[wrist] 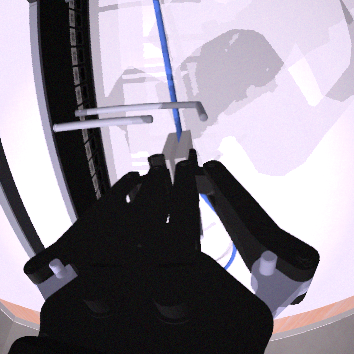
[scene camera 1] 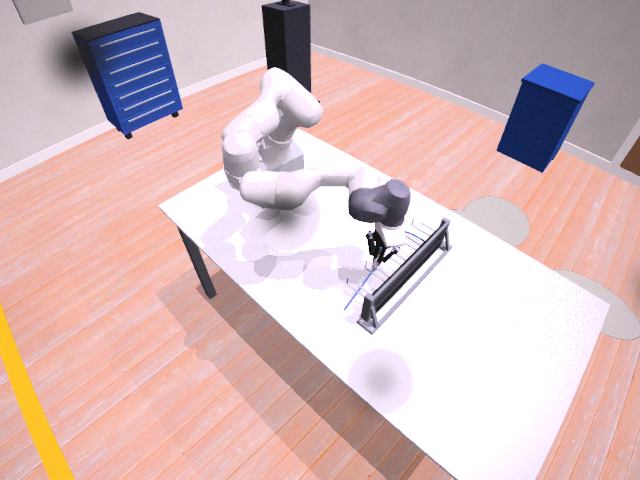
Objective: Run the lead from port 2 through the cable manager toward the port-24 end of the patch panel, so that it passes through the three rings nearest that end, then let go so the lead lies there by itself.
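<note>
The blue lead [scene camera 1: 356, 293] [wrist: 170, 75] runs straight from the fingertips past the near end of the patch panel [scene camera 1: 408, 264] [wrist: 54, 60]. Another stretch of it curves behind the fingers in the wrist view, and a short piece shows near the panel's far end. My gripper [scene camera 1: 372, 265] [wrist: 181, 143] is shut on the lead, beside the panel's port side. Just ahead of the fingertips, a grey ring rod [wrist: 150, 106] with a bent tip crosses over the lead in the wrist view. A shorter rod [wrist: 115, 121] ends left of the lead. Port numbers are unreadable.
More thin rings stick out along the panel toward the arm, partly hidden by the gripper. The panel's end stand [scene camera 1: 368, 310] rises from the white table [scene camera 1: 465, 361]. Blue cabinets [scene camera 1: 136, 77] [scene camera 1: 540, 121] and a dark column [scene camera 1: 287, 46] stand beyond the table.
</note>
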